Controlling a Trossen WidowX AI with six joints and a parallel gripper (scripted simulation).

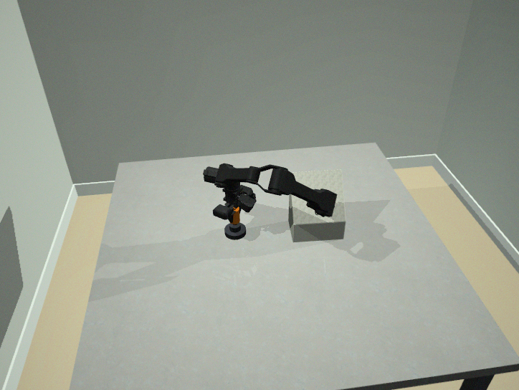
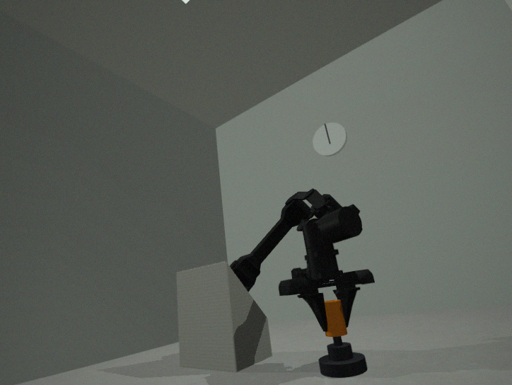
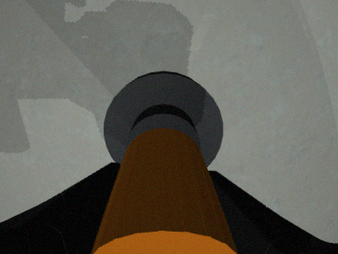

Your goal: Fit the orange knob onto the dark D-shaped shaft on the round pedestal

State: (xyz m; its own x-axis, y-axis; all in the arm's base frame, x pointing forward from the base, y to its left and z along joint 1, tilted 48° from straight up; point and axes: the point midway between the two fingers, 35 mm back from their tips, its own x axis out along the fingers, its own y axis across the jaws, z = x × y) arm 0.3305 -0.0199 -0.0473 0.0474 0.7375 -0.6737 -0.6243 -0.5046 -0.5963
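Right now my gripper tip is 2 cm below the orange knob. From my gripper tip the other things lie so: dark pedestal: 4 cm below.
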